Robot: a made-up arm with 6 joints.
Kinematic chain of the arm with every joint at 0, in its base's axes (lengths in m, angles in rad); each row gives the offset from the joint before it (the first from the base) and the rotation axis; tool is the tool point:
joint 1: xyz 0 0 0.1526 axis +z
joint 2: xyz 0 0 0 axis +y
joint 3: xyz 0 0 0.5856 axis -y
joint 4: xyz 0 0 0 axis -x
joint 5: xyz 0.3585 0 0 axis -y
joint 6: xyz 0 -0.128 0 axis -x
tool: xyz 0 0 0
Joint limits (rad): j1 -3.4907..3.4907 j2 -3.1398..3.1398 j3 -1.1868..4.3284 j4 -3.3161..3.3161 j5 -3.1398..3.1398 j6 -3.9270..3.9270
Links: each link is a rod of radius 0.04 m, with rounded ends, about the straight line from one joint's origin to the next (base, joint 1, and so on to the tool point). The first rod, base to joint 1, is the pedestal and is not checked.
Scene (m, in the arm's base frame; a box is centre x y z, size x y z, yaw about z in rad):
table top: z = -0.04
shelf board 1: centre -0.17 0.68 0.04 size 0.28 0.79 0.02 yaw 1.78
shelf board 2: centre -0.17 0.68 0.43 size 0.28 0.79 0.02 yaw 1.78
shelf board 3: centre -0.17 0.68 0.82 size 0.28 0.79 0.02 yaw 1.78
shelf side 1: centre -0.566 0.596 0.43 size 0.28 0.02 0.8 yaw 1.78
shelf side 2: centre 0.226 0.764 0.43 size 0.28 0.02 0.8 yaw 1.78
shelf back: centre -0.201 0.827 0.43 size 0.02 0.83 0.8 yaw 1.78
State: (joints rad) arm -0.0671 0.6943 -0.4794 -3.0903 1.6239 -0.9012
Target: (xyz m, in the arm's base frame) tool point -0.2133 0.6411 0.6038
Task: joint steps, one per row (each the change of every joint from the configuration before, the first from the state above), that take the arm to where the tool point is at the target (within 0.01 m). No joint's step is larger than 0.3 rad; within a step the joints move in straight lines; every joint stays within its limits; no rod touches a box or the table.
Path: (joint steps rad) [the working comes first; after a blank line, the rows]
Joints at the target: 1.7043 0.5532 0.3600 -3.3161 1.6239 -0.9012
Straight joint move there: touches shelf board 2, shelf side 2.

1: 0.2918 -0.1479 0.1773 -0.0196 -0.1150 -0.1464
2: 0.2918 -0.1478 0.1773 -0.0196 -0.1151 -0.1464
3: 0.2919 -0.1479 0.1773 -0.0197 -0.1150 -0.1464
4: 0.2239 0.0757 0.0769 -0.0417 0.0862 0.1098
5: 0.2240 0.0756 0.0768 -0.0417 0.0863 0.1098
6: 0.2240 0.0756 0.0769 -0.0418 0.0863 0.1098
7: 0.2240 0.0756 0.0769 -0.0417 0.0863 0.1098

